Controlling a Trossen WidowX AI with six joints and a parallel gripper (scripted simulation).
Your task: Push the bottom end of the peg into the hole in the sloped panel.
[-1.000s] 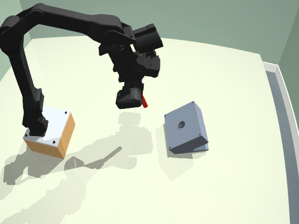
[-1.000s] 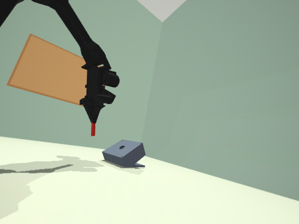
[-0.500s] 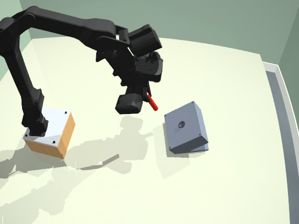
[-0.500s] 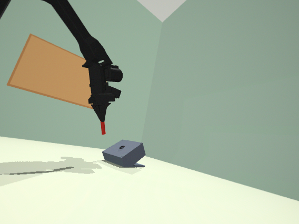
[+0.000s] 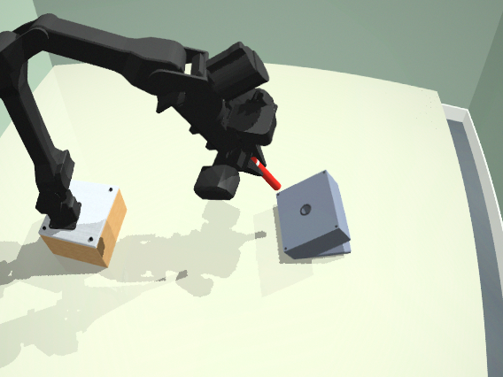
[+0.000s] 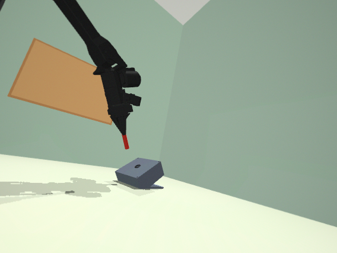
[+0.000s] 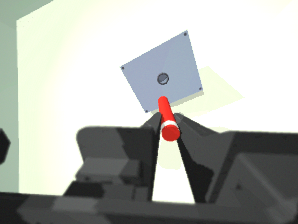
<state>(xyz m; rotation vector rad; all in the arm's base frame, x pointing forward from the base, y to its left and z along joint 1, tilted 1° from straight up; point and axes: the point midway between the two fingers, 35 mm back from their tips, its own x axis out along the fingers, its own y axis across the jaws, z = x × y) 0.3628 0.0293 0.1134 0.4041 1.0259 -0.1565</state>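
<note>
Right now my gripper tip is 90 mm short of the sloped panel and 120 mm above it. The rest, counted from my gripper tip: red round peg (10 mm above).
</note>
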